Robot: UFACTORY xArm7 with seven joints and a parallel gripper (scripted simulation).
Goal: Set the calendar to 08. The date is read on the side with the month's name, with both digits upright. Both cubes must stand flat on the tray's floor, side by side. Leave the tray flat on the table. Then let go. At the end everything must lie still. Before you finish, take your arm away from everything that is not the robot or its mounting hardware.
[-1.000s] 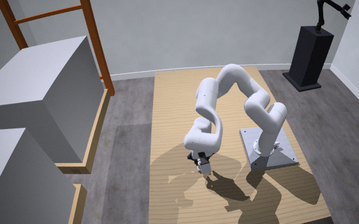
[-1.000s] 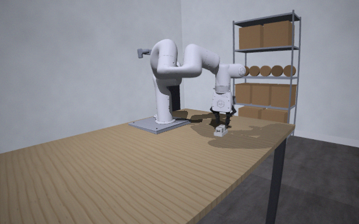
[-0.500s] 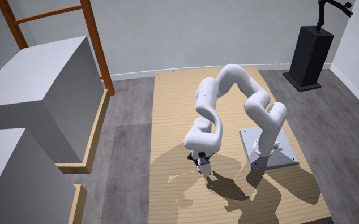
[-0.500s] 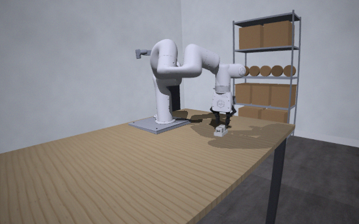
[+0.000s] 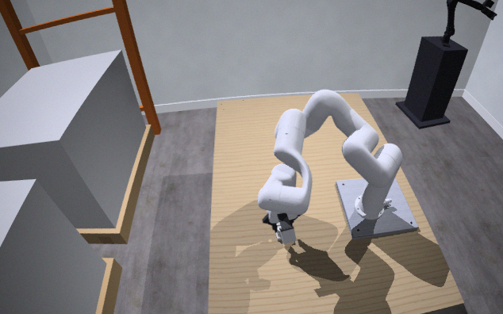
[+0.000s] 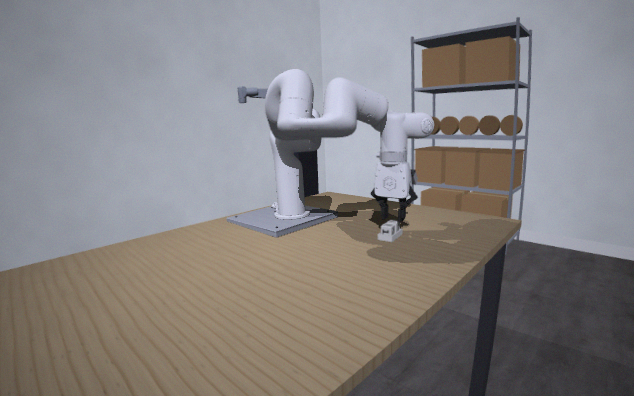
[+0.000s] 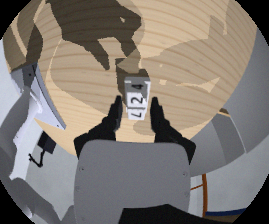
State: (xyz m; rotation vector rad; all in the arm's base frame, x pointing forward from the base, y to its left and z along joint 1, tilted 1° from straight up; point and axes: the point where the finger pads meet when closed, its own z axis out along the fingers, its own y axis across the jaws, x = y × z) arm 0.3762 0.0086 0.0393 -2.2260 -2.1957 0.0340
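The white digit cube lies 40 mm below my hand. Also, from my hand: white tray 20 mm to the right, 60 mm below.
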